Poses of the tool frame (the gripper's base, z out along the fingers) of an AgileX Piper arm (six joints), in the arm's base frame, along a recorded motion.
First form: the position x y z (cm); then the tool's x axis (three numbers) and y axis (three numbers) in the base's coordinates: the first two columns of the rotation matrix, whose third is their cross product.
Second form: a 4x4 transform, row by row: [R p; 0 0 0 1], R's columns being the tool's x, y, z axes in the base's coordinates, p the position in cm. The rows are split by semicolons. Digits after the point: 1 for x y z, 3 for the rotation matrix.
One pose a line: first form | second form
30.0, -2.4, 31.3, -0.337, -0.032, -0.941, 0.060, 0.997, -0.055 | -0.337, 0.060, 0.940, 30.0; -0.032, 0.997, -0.075, -2.4; -0.941, -0.055, -0.334, 31.3; 0, 0, 0, 1
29.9, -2.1, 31.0, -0.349, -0.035, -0.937, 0.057, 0.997, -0.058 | -0.349, 0.057, 0.936, 29.9; -0.035, 0.997, -0.074, -2.1; -0.937, -0.058, -0.346, 31.0; 0, 0, 0, 1
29.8, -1.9, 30.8, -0.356, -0.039, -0.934, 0.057, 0.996, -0.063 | -0.356, 0.057, 0.933, 29.8; -0.039, 0.996, -0.076, -1.9; -0.934, -0.063, -0.352, 30.8; 0, 0, 0, 1
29.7, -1.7, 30.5, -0.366, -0.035, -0.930, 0.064, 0.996, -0.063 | -0.366, 0.064, 0.928, 29.7; -0.035, 0.996, -0.083, -1.7; -0.930, -0.063, -0.362, 30.5; 0, 0, 0, 1
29.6, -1.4, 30.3, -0.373, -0.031, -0.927, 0.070, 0.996, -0.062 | -0.373, 0.070, 0.925, 29.6; -0.031, 0.996, -0.088, -1.4; -0.927, -0.062, -0.369, 30.3; 0, 0, 0, 1
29.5, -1.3, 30.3, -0.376, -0.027, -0.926, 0.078, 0.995, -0.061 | -0.376, 0.078, 0.923, 29.5; -0.027, 0.995, -0.095, -1.3; -0.926, -0.061, -0.372, 30.3; 0, 0, 0, 1
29.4, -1.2, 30.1, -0.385, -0.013, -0.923, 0.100, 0.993, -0.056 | -0.385, 0.100, 0.917, 29.4; -0.013, 0.993, -0.114, -1.2; -0.923, -0.056, -0.381, 30.1; 0, 0, 0, 1
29.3, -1.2, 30.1, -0.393, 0.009, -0.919, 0.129, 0.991, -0.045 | -0.393, 0.129, 0.910, 29.3; 0.009, 0.991, -0.136, -1.2; -0.919, -0.045, -0.391, 30.1; 0, 0, 0, 1
